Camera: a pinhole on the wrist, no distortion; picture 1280 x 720 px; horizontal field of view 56.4 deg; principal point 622.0 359.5 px. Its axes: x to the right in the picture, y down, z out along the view. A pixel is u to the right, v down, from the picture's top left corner.
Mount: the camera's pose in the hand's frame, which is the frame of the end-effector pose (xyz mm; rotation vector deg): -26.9 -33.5 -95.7 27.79 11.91 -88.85
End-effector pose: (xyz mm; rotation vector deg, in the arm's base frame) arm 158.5 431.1 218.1 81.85 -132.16 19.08
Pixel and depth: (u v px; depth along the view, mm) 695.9 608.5 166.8
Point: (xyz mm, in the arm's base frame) 258.4 374.5 159.2
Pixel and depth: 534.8 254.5 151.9
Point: 253.7 428.2 149.6
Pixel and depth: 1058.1 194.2 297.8
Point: 408.5 362.1 59.4
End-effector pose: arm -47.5 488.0 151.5 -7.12 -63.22 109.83
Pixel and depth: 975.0 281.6 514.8
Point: 150.8 272.2 564.3
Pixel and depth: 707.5 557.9 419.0
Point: -4.6 337.3 484.3
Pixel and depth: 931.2 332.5 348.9
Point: 94.4 360.6 419.3
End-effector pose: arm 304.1 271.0 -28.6 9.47 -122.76 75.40
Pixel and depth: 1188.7 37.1 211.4
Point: 466.4 108.5 55.3
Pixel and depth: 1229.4 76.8 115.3
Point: 426.3 208.8 41.2
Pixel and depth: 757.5 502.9 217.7
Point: 355.5 111.6 35.5
